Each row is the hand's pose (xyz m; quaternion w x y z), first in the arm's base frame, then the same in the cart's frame.
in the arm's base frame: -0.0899 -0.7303 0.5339 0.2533 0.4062 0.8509 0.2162
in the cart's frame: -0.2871 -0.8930 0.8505 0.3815 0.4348 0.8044 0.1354
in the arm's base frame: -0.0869 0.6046 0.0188 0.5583 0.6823 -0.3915 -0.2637
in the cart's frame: 0.0528 0.2775 0.1011 0.5655 0.6015 -0.5218 -0.2149
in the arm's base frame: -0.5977 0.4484 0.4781 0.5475 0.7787 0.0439 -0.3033
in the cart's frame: -0.5390 0.3115 0.4817 0.5969 0.7408 -0.1041 -0.2902
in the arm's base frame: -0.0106 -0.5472 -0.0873 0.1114 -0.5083 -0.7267 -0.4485
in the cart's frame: -0.0854 -0.8661 0.2306 0.0432 0.5429 0.7263 0.4193
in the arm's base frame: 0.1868 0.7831 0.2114 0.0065 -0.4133 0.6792 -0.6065
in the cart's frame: 0.3260 0.4467 0.3026 0.0362 0.2969 -0.6449 0.7034
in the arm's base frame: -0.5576 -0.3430 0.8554 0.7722 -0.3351 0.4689 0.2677
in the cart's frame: -0.7102 -0.3735 1.0030 0.7903 -0.3897 0.4579 0.1177
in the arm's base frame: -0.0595 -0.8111 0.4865 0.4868 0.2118 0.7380 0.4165
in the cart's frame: -0.2668 -0.9861 0.8255 0.6009 0.1920 0.7123 0.3076
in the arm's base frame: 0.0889 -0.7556 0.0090 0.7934 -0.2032 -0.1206 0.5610
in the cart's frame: -0.0438 -1.0617 0.3809 0.8035 -0.3396 -0.1074 0.4770
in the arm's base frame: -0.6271 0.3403 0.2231 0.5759 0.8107 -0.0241 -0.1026
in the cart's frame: -0.5525 0.1564 0.2508 0.6410 0.7468 -0.1557 -0.0850
